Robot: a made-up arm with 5 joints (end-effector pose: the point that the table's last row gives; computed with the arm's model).
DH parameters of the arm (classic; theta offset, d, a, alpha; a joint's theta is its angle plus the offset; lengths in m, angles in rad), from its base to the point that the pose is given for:
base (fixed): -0.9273 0 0.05 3.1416
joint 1: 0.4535 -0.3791 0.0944 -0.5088
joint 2: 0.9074 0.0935 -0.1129 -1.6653
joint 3: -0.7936 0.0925 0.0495 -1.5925
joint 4: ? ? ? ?
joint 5: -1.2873 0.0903 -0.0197 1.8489
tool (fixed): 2.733 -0.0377 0 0
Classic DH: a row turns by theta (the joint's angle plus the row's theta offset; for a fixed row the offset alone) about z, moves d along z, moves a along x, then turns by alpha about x.
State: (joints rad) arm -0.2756 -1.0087 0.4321 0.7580 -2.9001
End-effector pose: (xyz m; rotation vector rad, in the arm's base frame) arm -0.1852 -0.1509 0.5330 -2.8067 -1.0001 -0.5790
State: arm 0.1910 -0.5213 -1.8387 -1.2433 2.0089
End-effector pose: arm 0.0634 -0.1532 0.2868 1.9776 -1.5004 -1.3526
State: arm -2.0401 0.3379 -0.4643 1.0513 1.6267
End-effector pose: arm -0.1200 -0.2227 0.3105 -1.2135 0.6140 -1.9813
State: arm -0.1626 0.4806 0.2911 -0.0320 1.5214
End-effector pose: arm 0.1640 0.1279 0.2790 0.1988 -0.3560 0.8370
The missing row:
joint 4: 0.8905 0.0367 -0.1651 -1.5771
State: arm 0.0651 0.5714 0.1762 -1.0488 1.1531
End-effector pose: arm 0.2090 -0.1341 0.2449 -0.1169 0.0281 -0.3941
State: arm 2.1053 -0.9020 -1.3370 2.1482 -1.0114
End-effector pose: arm 0.1954 0.2260 0.2781 2.4250 -0.7059 1.7549
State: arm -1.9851 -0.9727 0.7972 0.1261 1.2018
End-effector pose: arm 0.0418 -0.2979 0.4151 -0.2322 -0.4827 -1.8726
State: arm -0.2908 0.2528 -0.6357 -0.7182 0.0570
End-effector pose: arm 0.1378 -0.0270 0.3343 -0.2549 0.1223 0.5669
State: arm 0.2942 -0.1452 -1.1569 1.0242 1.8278
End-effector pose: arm -0.1310 0.1761 0.3756 0.0711 -2.1999 1.4005
